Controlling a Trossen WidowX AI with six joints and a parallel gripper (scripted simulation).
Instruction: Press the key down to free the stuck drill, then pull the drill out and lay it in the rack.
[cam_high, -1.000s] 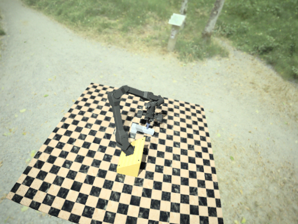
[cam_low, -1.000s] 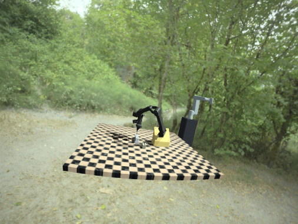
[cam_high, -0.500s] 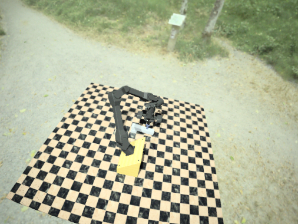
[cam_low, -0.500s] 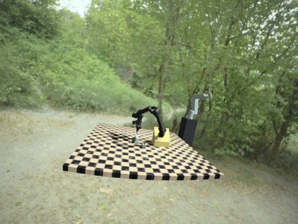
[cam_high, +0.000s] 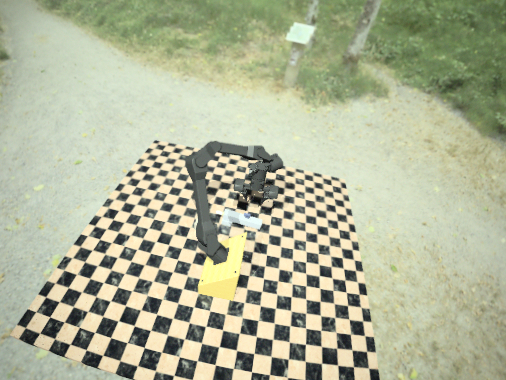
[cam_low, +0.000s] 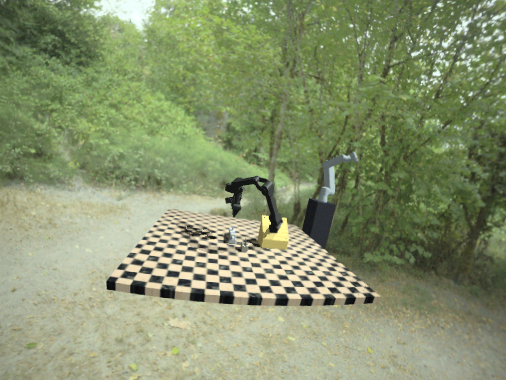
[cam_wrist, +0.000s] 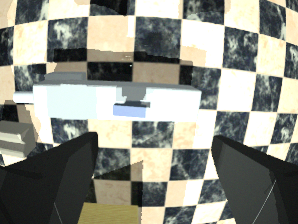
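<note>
Now: gripper tip 100 mm to the right of the yellow drill and 110 mm above it. Round my gripper tip: grey rack (70 mm behind, 210 mm to the left, 140 mm below); blue key (10 mm behind, 20 mm to the left, 110 mm below); grey block (10 mm behind, 40 mm to the left, 130 mm below).
</note>
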